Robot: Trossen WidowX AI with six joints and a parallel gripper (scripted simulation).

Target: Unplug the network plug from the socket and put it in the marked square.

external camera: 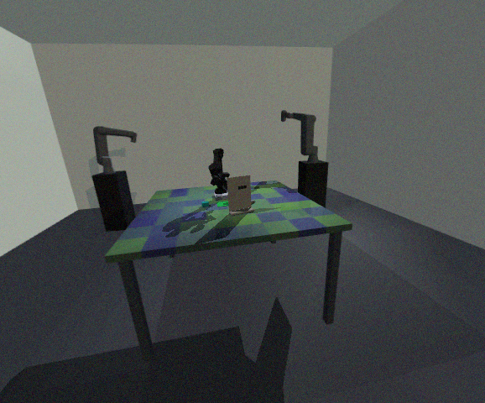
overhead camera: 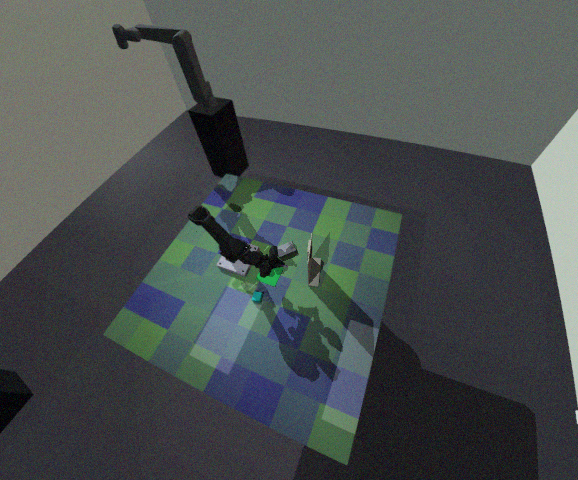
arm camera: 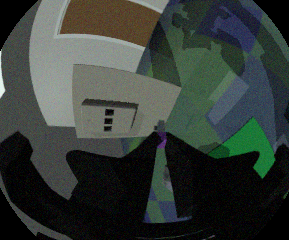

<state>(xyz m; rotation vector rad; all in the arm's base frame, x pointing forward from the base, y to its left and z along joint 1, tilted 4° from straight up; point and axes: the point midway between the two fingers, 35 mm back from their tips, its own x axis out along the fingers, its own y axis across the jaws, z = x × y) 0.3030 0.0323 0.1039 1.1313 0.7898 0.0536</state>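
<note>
Right now the bright green marked square is 90 mm behind my gripper tip, 30 mm to the right of it and 130 mm below it. Also, from my gripper tip: flat grey block (90 mm behind, 150 mm to the left, 120 mm below); then upright panel (110 mm ahead, 90 mm to the left, 20 mm below); then network plug (10 mm ahead).
</note>
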